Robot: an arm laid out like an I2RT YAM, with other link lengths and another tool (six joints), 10 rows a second.
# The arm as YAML. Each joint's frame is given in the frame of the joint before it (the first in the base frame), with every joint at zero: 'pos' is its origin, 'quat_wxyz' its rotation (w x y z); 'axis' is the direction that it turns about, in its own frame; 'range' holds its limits. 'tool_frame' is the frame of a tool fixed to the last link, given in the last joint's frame.
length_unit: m
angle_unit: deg
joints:
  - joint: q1
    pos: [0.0, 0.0, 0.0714]
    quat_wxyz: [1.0, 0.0, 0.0, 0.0]
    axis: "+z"
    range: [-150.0, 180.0]
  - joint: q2
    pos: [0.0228, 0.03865, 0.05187]
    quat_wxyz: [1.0, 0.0, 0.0, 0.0]
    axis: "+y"
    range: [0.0, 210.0]
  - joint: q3
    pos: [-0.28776, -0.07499, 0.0]
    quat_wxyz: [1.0, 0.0, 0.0, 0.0]
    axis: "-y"
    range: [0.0, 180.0]
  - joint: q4
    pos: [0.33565, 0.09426, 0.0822]
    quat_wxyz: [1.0, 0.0, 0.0, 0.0]
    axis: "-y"
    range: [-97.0, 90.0]
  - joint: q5
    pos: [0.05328, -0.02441, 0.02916]
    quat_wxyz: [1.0, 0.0, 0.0, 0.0]
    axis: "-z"
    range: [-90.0, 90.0]
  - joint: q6
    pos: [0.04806, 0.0, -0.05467]
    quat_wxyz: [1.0, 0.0, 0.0, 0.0]
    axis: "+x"
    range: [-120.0, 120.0]
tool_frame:
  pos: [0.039, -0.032, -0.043]
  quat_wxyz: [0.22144, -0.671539, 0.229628, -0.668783]
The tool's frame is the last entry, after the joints.
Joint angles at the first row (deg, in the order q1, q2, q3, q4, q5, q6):
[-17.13, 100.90, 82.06, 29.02, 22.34, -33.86]
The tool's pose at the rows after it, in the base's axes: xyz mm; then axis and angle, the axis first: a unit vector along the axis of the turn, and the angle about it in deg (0 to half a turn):
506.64 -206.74 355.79 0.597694 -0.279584 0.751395 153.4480
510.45 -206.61 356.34 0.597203 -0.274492 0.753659 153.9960
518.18 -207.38 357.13 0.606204 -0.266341 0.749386 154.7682
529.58 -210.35 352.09 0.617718 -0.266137 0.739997 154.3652
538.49 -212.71 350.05 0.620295 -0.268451 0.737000 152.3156
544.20 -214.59 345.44 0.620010 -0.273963 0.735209 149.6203
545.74 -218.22 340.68 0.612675 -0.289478 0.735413 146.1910
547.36 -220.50 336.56 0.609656 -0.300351 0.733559 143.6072
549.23 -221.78 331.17 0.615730 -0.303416 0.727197 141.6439
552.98 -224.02 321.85 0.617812 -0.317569 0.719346 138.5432
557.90 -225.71 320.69 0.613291 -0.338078 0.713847 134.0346
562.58 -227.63 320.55 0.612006 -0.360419 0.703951 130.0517
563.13 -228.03 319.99 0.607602 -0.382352 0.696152 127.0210
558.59 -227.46 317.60 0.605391 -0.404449 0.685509 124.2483
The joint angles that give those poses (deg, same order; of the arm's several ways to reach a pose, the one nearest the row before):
[-17.12, 102.00, 83.51, 29.66, 24.27, -34.33]
[-17.07, 102.49, 84.07, 29.82, 23.52, -34.28]
[-17.05, 103.69, 85.96, 28.10, 22.26, -34.19]
[-16.97, 106.30, 88.81, 26.27, 22.49, -34.46]
[-16.71, 108.75, 91.37, 26.19, 24.22, -36.02]
[-16.45, 110.82, 92.90, 27.25, 26.65, -37.95]
[-16.39, 112.58, 93.86, 29.38, 30.21, -39.89]
[-16.33, 114.03, 94.76, 30.71, 32.80, -41.49]
[-16.26, 115.19, 95.37, 30.94, 34.32, -42.97]
[-16.13, 117.48, 96.81, 32.00, 37.57, -44.82]
[-15.87, 120.41, 100.05, 33.50, 42.24, -48.09]
[-15.73, 123.28, 103.75, 33.89, 46.63, -50.86]
[-15.64, 124.96, 105.78, 34.97, 50.35, -53.02]
[-15.64, 125.46, 105.91, 36.38, 53.86, -54.96]

